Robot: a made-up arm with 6 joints.
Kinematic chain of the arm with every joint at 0, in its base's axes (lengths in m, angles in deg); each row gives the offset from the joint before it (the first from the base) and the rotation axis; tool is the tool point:
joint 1: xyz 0 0 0.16 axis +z
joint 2: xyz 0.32 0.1 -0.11 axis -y
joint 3: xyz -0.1 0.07 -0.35 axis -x
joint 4: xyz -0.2 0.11 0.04 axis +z
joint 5: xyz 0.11 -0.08 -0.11 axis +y
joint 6: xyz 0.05 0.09 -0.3 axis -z
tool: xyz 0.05 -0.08 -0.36
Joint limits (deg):
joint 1: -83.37..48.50
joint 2: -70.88..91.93
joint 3: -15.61..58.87
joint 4: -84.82..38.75
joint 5: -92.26..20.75
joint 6: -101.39..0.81
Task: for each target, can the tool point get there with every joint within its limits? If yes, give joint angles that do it. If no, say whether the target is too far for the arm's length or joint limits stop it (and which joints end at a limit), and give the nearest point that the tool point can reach.
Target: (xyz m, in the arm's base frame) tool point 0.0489 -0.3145 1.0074
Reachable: no: joint limits stop it (at a limit: joint 1, joint 2, joint 3) | nearest point 0.1334 -0.5124 0.4919 | short by 0.559 m
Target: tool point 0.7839 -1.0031 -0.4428
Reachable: yes | joints -58.22 56.24 26.54 29.12 -19.63 -21.38
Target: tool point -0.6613 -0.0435 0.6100
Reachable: no: joint limits stop it (at a limit: joint 1, joint 2, joint 3, joint 4, joint 6) | nearest point -0.5295 -0.0830 0.2817 | short by 0.356 m
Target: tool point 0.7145 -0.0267 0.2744
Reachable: yes | joints 13.64 67.73 50.85 -32.43 -64.63 -50.80
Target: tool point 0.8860 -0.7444 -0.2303
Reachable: yes | joints -20.77 73.92 48.01 -34.86 -2.05 -72.20
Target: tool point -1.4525 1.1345 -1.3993
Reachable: no: too far | nearest point -0.5314 0.5703 -0.7703 | short by 1.250 m
